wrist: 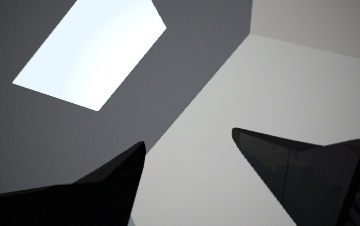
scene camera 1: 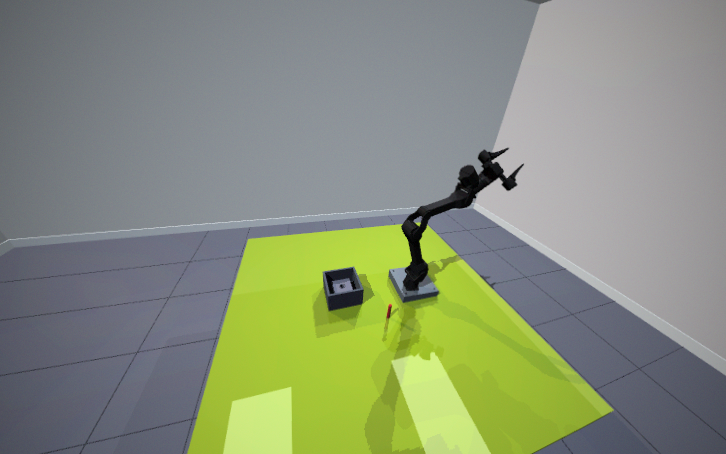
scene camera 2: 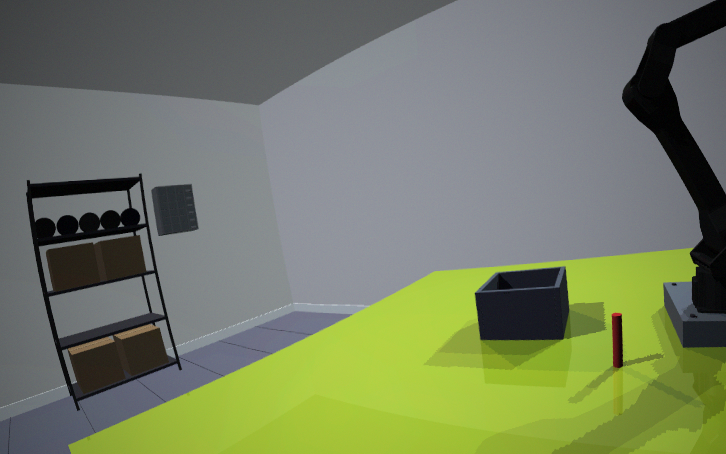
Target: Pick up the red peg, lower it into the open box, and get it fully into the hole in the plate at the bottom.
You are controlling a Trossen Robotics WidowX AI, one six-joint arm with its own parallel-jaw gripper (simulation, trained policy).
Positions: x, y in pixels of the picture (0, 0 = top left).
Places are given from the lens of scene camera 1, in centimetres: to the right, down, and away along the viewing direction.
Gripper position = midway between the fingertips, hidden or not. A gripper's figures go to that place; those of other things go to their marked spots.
my gripper [scene camera 1: 516, 155]: 60, -28, 84
dark box [scene camera 1: 354, 297]: -4, 32, 99
